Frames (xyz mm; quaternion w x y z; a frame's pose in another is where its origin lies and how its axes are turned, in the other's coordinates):
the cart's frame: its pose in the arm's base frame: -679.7 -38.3 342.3 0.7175 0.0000 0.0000 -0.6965
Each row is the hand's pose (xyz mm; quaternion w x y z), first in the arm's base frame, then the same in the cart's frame.
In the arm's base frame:
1: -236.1 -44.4 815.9 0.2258 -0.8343 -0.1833 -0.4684
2: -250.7 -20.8 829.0 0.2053 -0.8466 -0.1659 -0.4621
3: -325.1 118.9 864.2 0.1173 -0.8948 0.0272 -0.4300
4: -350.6 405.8 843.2 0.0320 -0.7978 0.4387 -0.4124
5: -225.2 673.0 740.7 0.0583 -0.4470 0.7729 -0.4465
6: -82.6 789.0 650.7 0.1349 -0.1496 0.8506 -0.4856
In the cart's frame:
1: 19.3 443.2 473.6 0.4883 -0.4710 -0.7126 -0.1788
2: -4.8 429.3 486.7 0.4692 -0.4919 -0.7087 -0.1886
3: -146.6 359.1 521.9 0.3837 -0.6610 -0.6037 -0.2268
4: -434.1 342.1 500.9 0.3102 -0.8780 -0.2409 -0.2736
5: -697.5 475.4 398.4 0.3528 -0.8591 0.2432 -0.2798
6: -809.2 621.4 308.4 0.4350 -0.6998 0.5062 -0.2545

